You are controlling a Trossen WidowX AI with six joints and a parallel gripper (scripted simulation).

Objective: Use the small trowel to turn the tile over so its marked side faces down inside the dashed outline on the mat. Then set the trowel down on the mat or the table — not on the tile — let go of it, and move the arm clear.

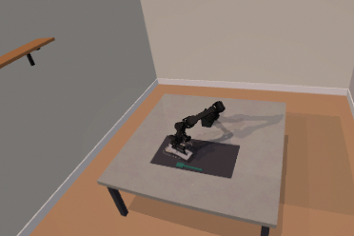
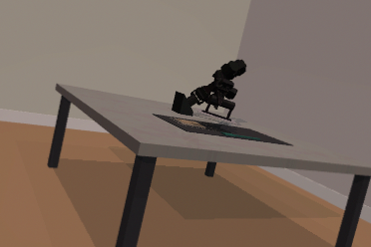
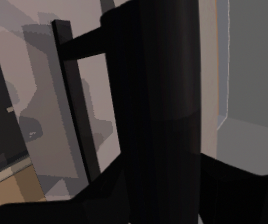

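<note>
The green trowel lies 110 mm to the left of my gripper tip, 110 mm below it and 50 mm ahead of it. Round my gripper tip: dark mat: 130 mm below, 120 mm to the left, 90 mm behind; then tile: 110 mm below, 110 mm behind, 70 mm to the right.
</note>
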